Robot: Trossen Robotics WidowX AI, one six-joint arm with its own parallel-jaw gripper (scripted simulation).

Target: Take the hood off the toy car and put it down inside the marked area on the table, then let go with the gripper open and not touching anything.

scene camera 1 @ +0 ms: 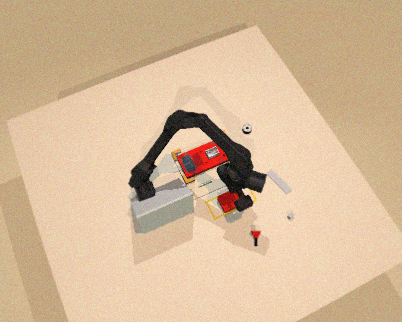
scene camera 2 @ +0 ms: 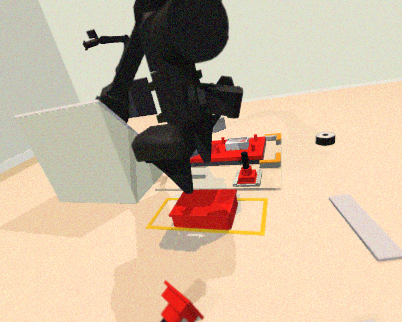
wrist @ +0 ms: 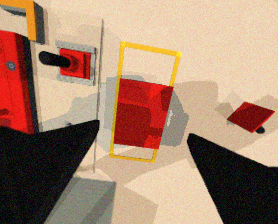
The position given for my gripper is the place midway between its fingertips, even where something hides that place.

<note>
My gripper [scene camera 2: 199,176] is open, holding nothing. Further things: a red hood [scene camera 2: 215,209] and a red toy car [scene camera 2: 219,156].
The red hood is seen too in the wrist view [wrist: 142,107]. The red toy car shows as well in scene camera 1 [scene camera 1: 193,162]. My gripper is seen too in the wrist view [wrist: 144,131].
</note>
